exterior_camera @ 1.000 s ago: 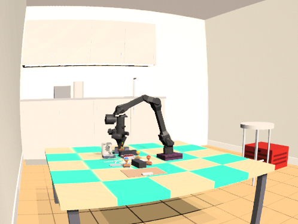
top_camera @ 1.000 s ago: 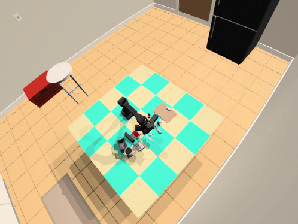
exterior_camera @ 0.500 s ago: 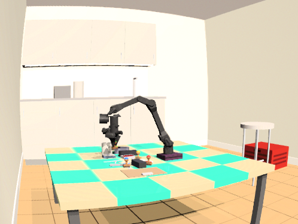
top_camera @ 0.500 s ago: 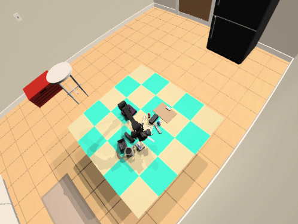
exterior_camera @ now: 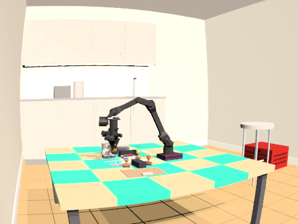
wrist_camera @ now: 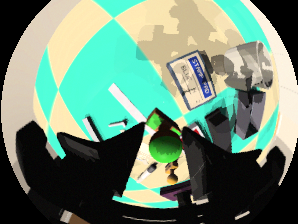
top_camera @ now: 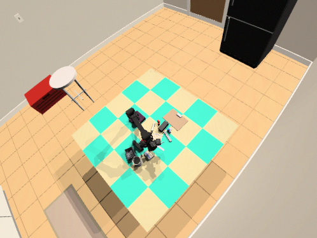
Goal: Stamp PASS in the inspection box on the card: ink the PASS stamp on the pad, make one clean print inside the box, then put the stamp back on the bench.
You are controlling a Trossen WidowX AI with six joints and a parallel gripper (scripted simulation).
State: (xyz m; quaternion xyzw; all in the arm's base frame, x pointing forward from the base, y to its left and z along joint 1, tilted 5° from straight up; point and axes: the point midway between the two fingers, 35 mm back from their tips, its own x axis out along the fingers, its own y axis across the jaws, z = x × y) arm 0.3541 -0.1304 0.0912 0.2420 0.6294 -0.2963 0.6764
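Now: the ruler 2 cm ahead of my gripper tip, 5 cm to the left of it and 7 cm below it. Also, from my gripper tip: green-knobbed stamp: right at my gripper tip; then orange-knobbed stamp: 15 cm behind, 8 cm to the left, 5 cm below; then ink pad: 11 cm behind, 1 cm to the right, 7 cm below.
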